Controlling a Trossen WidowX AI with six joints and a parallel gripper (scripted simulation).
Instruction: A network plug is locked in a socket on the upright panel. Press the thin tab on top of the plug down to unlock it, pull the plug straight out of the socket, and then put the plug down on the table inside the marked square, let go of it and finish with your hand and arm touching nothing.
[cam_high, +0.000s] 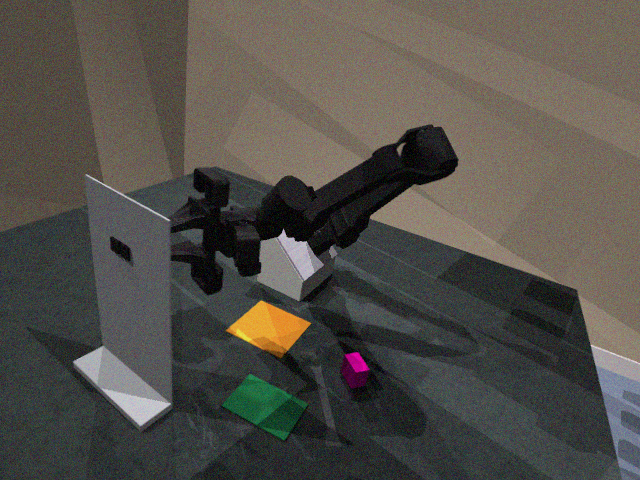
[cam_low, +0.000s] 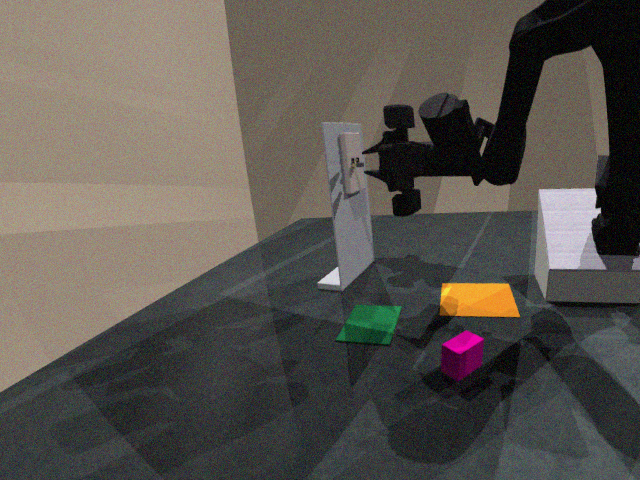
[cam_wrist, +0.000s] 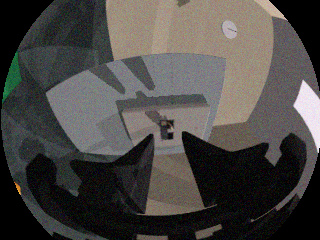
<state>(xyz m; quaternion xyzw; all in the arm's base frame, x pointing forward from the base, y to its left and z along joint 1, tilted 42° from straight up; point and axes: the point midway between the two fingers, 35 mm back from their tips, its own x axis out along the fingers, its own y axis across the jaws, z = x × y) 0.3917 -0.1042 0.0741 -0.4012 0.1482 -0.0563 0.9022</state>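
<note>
Right now the network plug is 20 mm ahead of my gripper tip. Also, from my gripper tip: upright panel (40 mm ahead, 10 mm to the right, 90 mm below); then orange square (200 mm behind, 80 mm to the left, 230 mm below).
</note>
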